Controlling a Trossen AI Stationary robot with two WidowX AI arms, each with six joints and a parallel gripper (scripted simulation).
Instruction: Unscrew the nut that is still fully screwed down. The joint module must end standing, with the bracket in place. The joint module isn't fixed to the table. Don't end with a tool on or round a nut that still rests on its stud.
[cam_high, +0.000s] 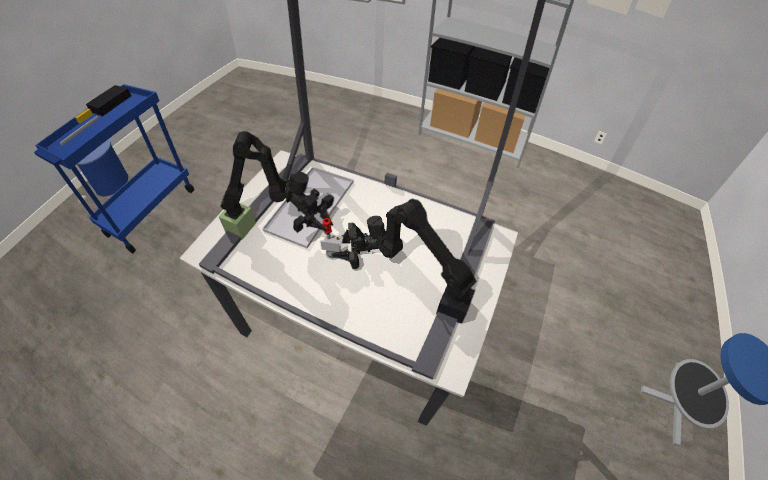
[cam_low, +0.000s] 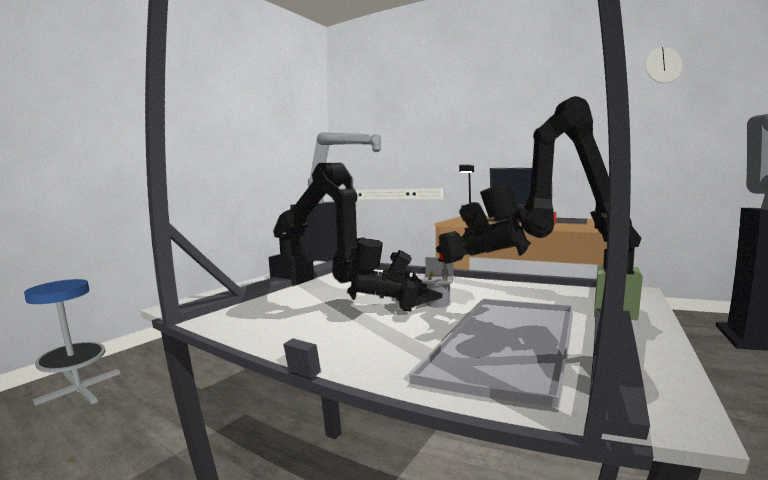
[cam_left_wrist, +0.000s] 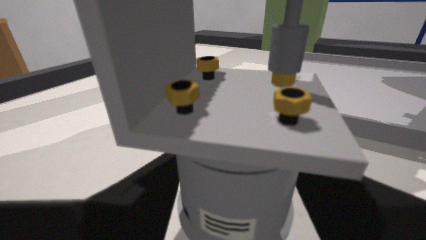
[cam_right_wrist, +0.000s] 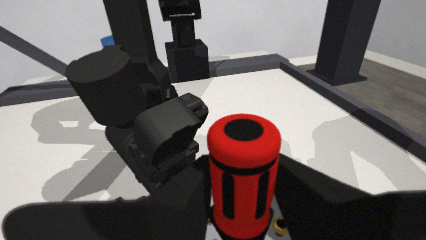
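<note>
The red-handled nut driver is 30 mm below my right hand, 20 mm to the left of it and 10 mm ahead of it. Round my right hand: l-shaped bracket: 70 mm below, 40 mm to the left, 20 mm ahead; then grey joint module: 110 mm below, 40 mm to the left, 10 mm ahead; then shallow grey tray: 170 mm to the right, 170 mm behind, 140 mm below.
My left hand is 30 mm to the left of the grey joint module and 10 mm short of it. From my left hand the other things lie so: l-shaped bracket (40 mm above, 30 mm to the right, 10 mm ahead); red-handled nut driver (90 mm above, 50 mm to the right); shallow grey tray (240 mm to the right, 170 mm behind, 30 mm below).
</note>
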